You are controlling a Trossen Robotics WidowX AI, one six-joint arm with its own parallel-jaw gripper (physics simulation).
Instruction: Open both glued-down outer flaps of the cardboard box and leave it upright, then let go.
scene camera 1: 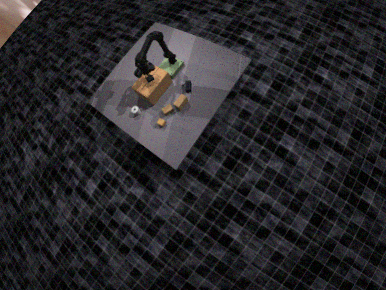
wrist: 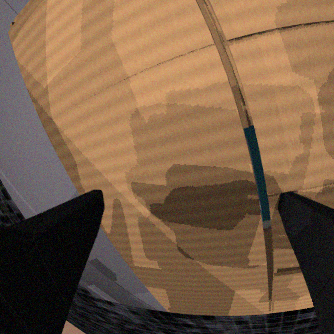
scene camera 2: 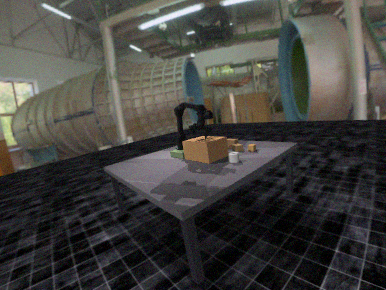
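Seen in the pictures: gripper, fingertip midpoint: [scene camera 1: 147, 77] [wrist: 194, 200] [scene camera 2: 200, 139]; arm's base at its link origin: [scene camera 1: 172, 61] [scene camera 2: 181, 149].
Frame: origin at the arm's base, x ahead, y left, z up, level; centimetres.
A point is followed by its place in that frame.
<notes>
The cardboard box [scene camera 1: 156, 94] {x 39.2, y 12.3, z 2.9 cm} [scene camera 2: 206, 151] {x 46.4, y -9.6, z 4.0 cm} [wrist: 190, 125] {x 28.4, y -1.0, z 10.5 cm} stands upright on the table [scene camera 1: 200, 65] {x -12.6, y 24.9, z -5.2 cm} [scene camera 2: 145, 175] {x 24.3, y -50.2, z -5.2 cm}. Its two outer flaps lie nearly flat over the top, with a narrow seam between them. In the wrist view the left outer flap [wrist: 165, 145] {x 29.0, y -2.4, z 10.5 cm} fills the middle and the right outer flap [wrist: 290, 125] {x 29.4, y 3.1, z 10.2 cm} lies right of the seam. A teal strip [wrist: 257, 175] {x 32.4, y 1.2, z 8.7 cm} shows in the seam, close to the right finger. My gripper [scene camera 1: 150, 78] {x 31.7, y -1.8, z 11.0 cm} [wrist: 194, 200] {x 31.7, y -1.8, z 11.0 cm} is open and empty, low over the box top. Whether a fingertip touches a flap is unclear.
A green base plate [scene camera 1: 175, 67] {x 4.9, y 7.4, z 0.0 cm} [scene camera 2: 177, 154] {x 7.1, y -9.7, z -2.1 cm} lies beside the box. A white roll [scene camera 1: 134, 111] {x 63.7, y 3.2, z 1.1 cm} [scene camera 2: 233, 158] {x 63.9, y -1.2, z -1.8 cm} stands near it. Several small cardboard blocks, among them a larger one [scene camera 1: 181, 102] {x 33.5, y 37.6, z 2.7 cm} and a small one [scene camera 1: 161, 122] {x 57.7, y 32.5, z -0.1 cm} [scene camera 2: 252, 148] {x 59.7, y 28.9, z -2.5 cm}, and a black object [scene camera 1: 187, 86] {x 15.7, y 30.1, z -1.9 cm} are on the table.
</notes>
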